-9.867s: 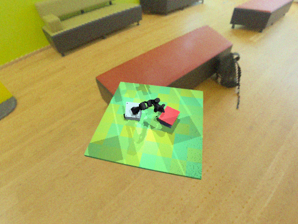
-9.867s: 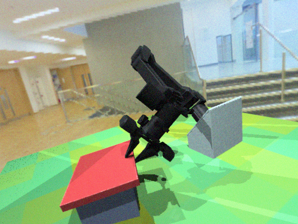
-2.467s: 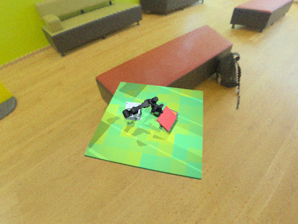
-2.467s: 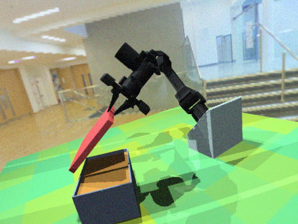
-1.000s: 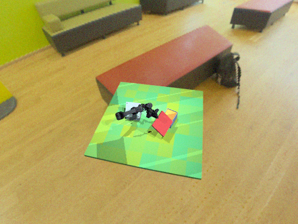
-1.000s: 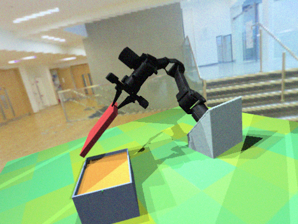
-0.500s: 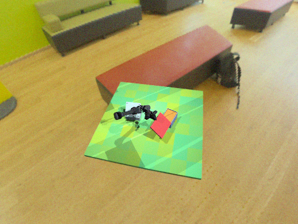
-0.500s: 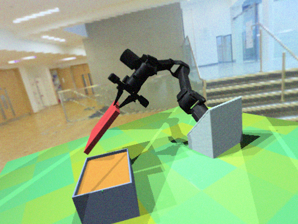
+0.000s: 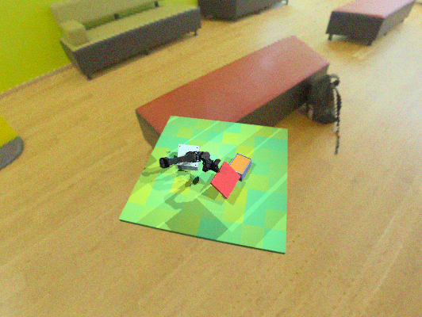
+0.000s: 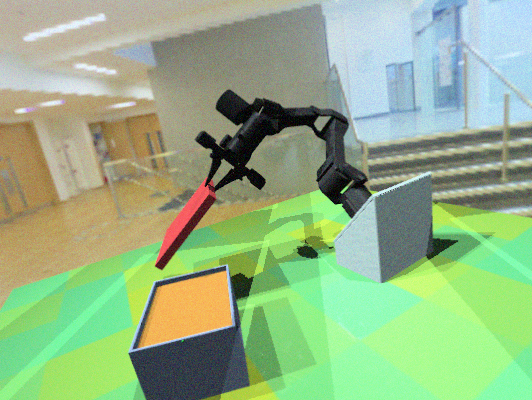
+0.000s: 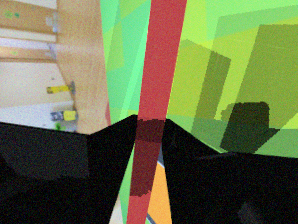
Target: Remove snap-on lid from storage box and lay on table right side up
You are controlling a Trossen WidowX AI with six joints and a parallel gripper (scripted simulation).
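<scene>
The red lid is 60 mm ahead of my gripper tip, 20 mm to the right of it and 50 mm below it. Also, from my gripper tip: storage box 130 mm ahead, 230 mm to the left, 180 mm below.
</scene>
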